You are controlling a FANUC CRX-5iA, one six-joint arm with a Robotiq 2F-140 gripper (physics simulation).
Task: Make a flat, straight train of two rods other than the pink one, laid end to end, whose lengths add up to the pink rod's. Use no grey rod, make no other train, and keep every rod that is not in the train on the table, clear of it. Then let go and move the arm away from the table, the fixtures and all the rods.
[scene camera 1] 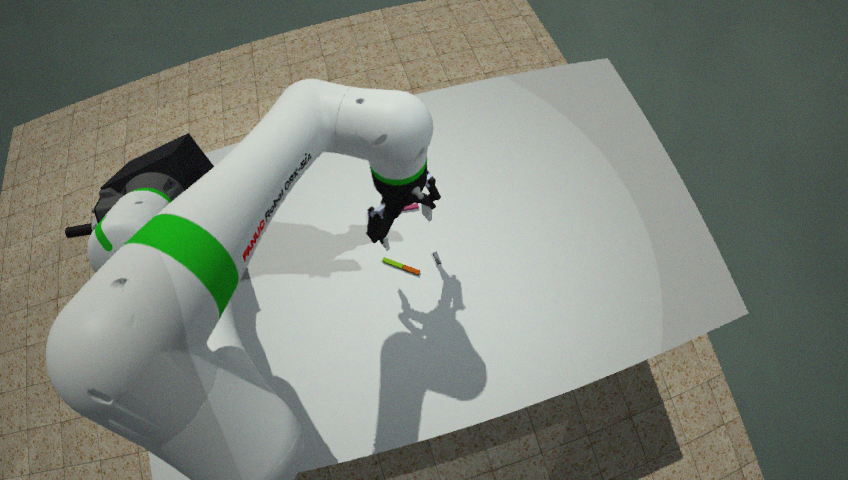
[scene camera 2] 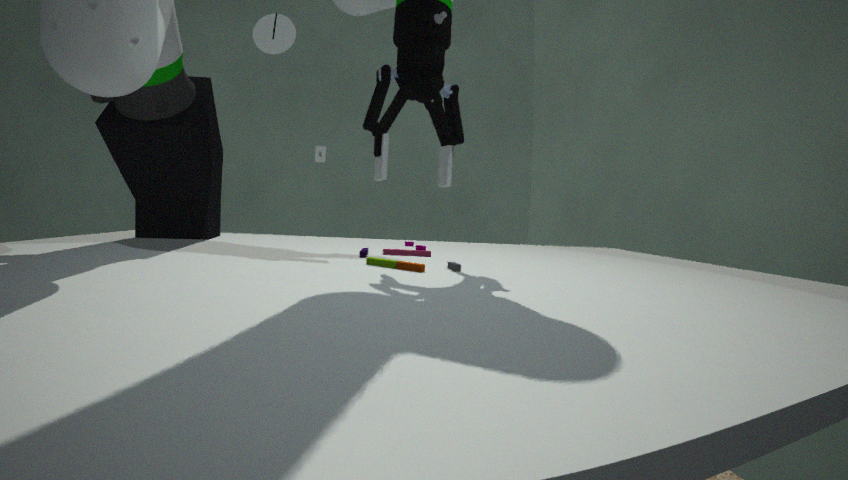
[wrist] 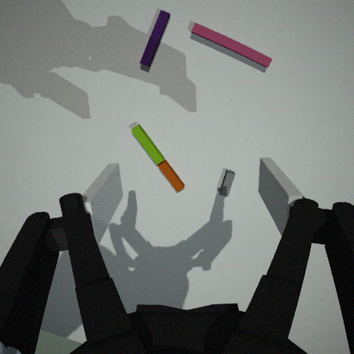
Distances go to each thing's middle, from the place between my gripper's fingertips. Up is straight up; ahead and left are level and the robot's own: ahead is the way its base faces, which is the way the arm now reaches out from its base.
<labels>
The pink rod [wrist: 220, 39] lies 120 mm below my hand, 110 mm to the left of it and 10 mm ahead of it.
</labels>
